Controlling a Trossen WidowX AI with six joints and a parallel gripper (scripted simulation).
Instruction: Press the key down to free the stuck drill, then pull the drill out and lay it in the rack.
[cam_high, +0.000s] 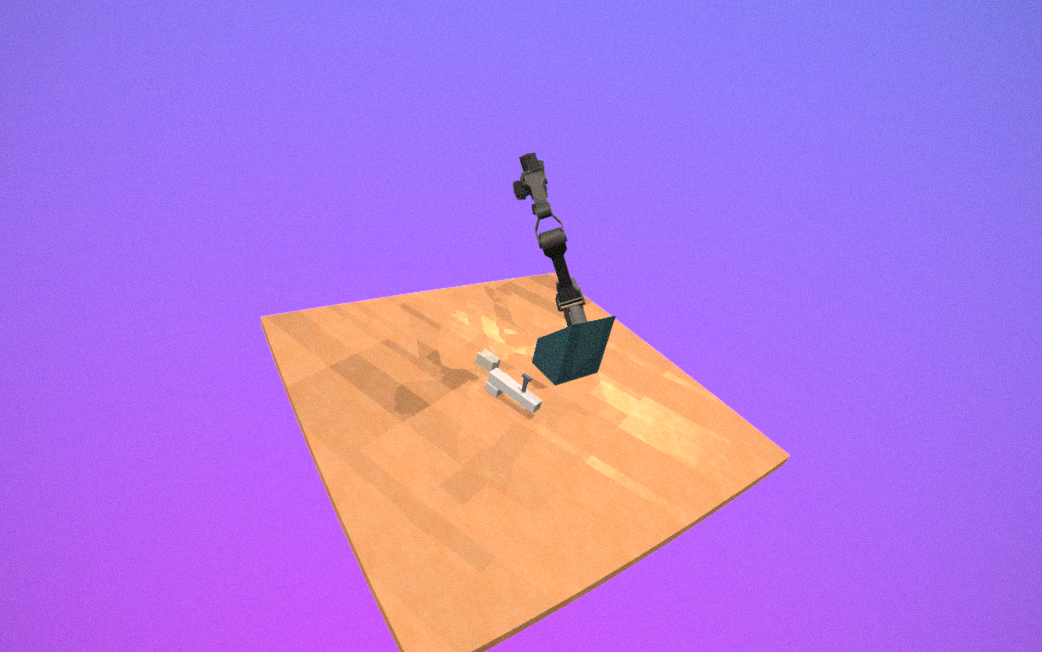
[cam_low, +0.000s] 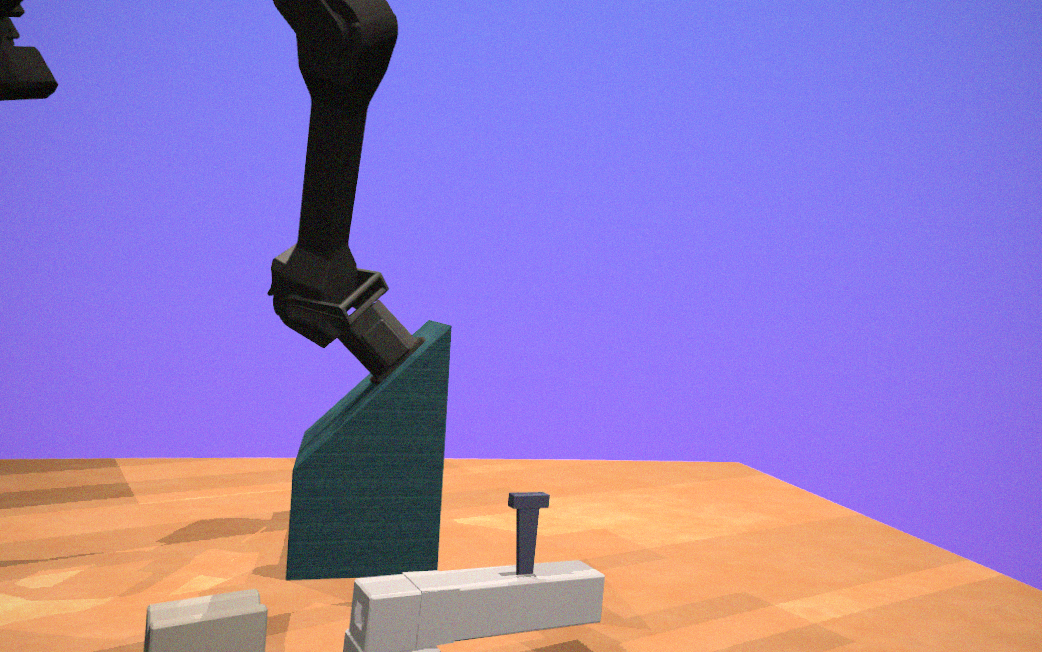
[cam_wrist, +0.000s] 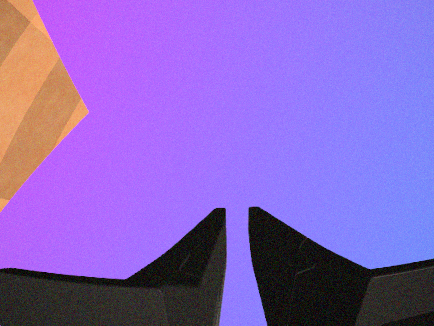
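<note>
The dark blue t-shaped key lies 38 cm ahead of my gripper tip, 51 cm to the left of it and 39 cm below it. Also, from my gripper tip: drill: 40 cm ahead, 46 cm to the left, 44 cm below; then housing: 39 cm ahead, 48 cm to the left, 44 cm below; then grey rack: 35 cm ahead, 30 cm to the left, 46 cm below.
</note>
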